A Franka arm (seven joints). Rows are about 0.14 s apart.
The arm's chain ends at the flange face. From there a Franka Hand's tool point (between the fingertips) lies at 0.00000 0.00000 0.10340 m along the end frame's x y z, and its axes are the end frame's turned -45 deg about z.
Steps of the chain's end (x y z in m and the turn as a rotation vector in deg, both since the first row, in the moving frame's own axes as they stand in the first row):
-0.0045, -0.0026, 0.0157, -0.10, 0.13, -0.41
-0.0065, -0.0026, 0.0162, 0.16, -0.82, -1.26
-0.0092, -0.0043, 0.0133, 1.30, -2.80, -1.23
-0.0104, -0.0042, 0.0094, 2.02, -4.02, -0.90
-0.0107, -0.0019, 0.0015, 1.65, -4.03, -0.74
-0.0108, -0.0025, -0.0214, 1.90, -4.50, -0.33
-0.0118, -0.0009, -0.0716, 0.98, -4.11, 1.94
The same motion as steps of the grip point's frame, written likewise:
-0.0013, -0.0047, 0.0157, -0.16, 0.02, -0.41
-0.0036, -0.0077, 0.0162, 0.69, -0.47, -1.26
-0.0054, -0.0148, 0.0131, 2.90, -1.06, -1.23
-0.0070, -0.0180, 0.0091, 4.27, -1.41, -0.90
-0.0093, -0.0161, 0.0012, 4.02, -1.68, -0.74
-0.0092, -0.0176, -0.0218, 4.53, -1.84, -0.33
-0.0116, -0.0155, -0.0719, 3.60, -2.21, 1.94

